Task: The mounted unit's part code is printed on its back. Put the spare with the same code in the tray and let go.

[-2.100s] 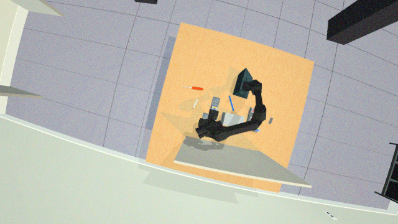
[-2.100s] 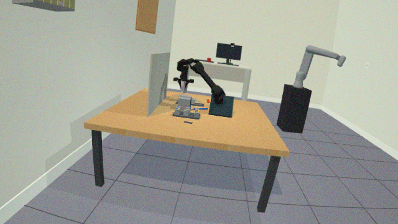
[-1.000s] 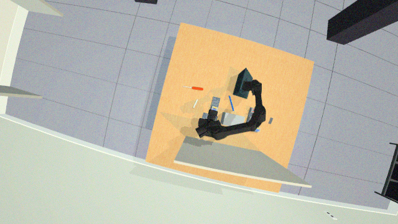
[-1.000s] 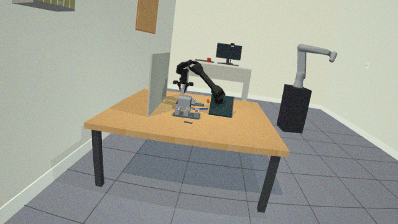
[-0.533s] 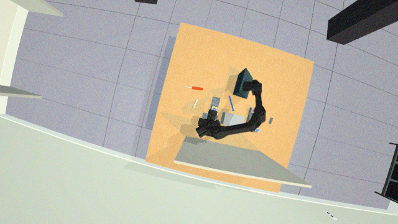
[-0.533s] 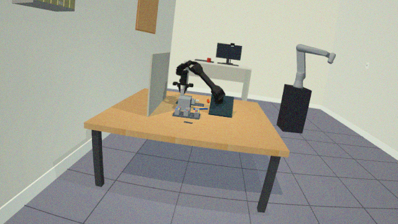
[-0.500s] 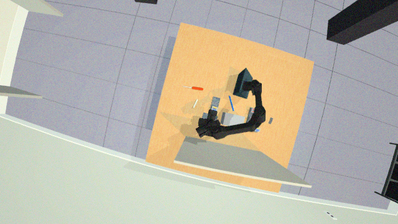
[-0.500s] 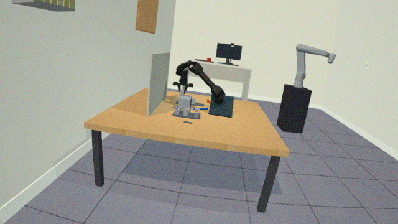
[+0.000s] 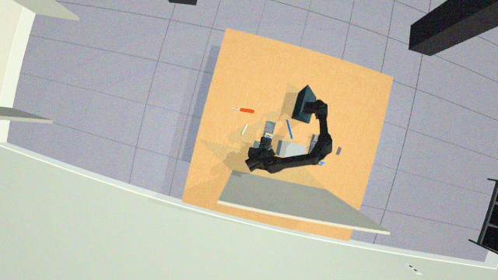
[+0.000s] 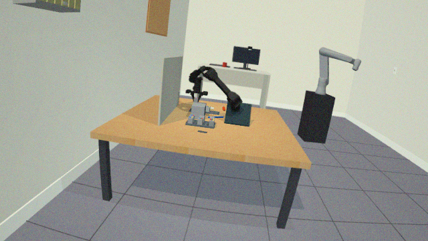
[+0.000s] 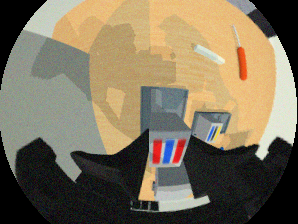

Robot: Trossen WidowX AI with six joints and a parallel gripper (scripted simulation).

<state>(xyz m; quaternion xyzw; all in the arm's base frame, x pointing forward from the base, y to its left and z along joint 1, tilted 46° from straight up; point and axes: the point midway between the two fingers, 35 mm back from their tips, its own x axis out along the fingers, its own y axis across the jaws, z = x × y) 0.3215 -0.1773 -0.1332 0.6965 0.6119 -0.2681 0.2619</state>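
My gripper tip is 1 cm past the grey tray, 1 cm to the right of it and 7 cm above it. From my gripper tip the other things lie so: blue pen (18 cm behind, 17 cm to the left, 7 cm below); then mounted unit (4 cm behind, 20 cm to the left, 2 cm below); then upright grey panel (19 cm ahead, 18 cm to the left, 15 cm above).
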